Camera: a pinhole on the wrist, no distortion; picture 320 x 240 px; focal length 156.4 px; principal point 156.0 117.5 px. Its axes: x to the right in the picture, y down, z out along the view. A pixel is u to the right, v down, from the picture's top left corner.
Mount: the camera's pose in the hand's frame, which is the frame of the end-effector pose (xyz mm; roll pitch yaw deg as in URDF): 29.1 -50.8 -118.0 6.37 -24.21 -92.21
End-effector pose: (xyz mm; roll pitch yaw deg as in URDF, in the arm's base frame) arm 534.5 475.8 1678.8 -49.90 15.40 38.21
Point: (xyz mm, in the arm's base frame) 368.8 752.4 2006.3
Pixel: 224 112
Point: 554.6 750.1 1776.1
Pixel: 192 189
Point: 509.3 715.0 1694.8
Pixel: 152 176
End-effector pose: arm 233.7 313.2 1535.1 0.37 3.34 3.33
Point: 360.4 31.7 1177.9
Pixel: behind the camera
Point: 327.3 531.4 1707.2
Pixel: 104 159
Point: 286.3 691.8 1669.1
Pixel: 45 143
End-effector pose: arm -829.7 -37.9 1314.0 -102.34 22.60 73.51
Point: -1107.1 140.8 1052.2
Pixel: 162 183
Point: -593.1 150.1 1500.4
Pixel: behind the camera
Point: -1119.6 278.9 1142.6
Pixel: 210 220
